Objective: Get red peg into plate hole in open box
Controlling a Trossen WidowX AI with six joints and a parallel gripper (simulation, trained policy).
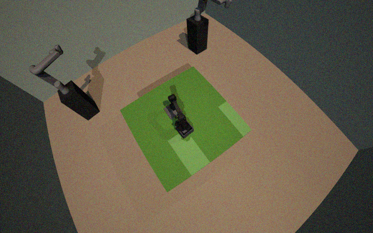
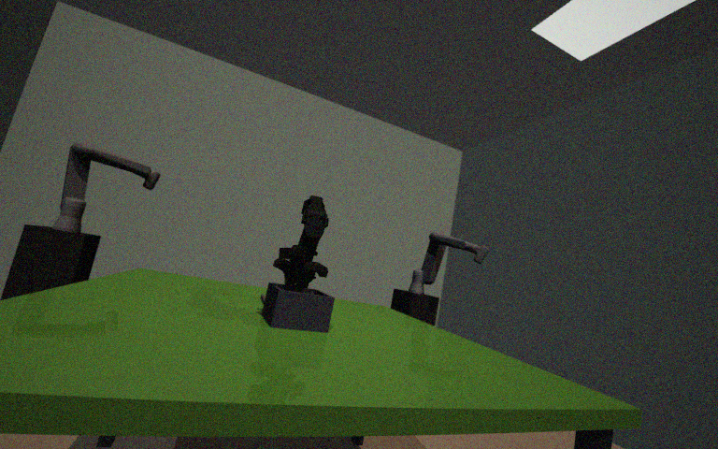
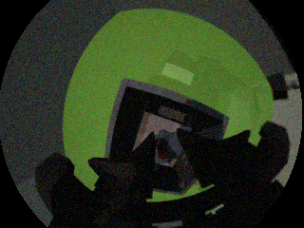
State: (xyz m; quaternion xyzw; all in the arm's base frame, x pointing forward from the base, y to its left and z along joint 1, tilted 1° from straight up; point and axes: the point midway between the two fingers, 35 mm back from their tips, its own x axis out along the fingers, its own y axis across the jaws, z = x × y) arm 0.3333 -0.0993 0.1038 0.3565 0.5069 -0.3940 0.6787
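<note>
Right now my gripper tip is 10 mm past the small red peg, 20 mm to the right of it and 20 mm above it. From my gripper tip the other things lie so: dark box (30 mm to the left, 50 mm below).
</note>
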